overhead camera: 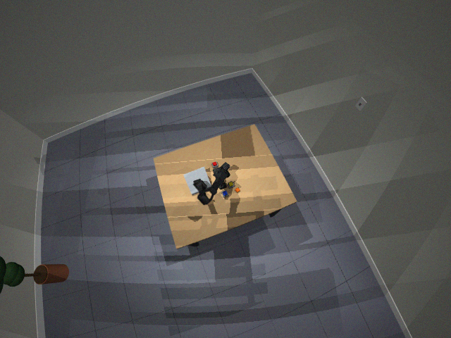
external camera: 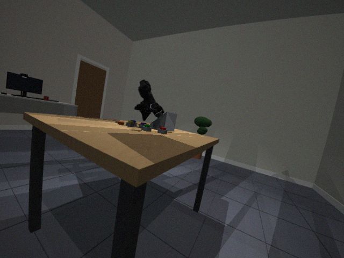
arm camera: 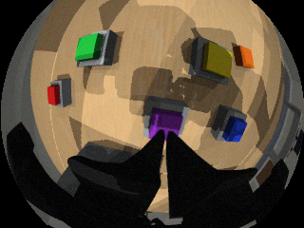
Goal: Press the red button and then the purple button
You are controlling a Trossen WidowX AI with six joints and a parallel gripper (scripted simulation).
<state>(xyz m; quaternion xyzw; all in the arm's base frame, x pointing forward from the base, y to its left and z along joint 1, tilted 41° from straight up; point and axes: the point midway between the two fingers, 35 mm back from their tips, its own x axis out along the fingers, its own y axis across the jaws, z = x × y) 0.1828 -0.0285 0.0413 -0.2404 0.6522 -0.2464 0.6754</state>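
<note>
The purple button lies 2 cm below my gripper tip. From my gripper tip the other things lie so: green button: 8 cm ahead, 10 cm to the left, 2 cm below; blue button: 11 cm to the right, 2 cm below; yellow button: 8 cm ahead, 5 cm to the right, 2 cm below.
</note>
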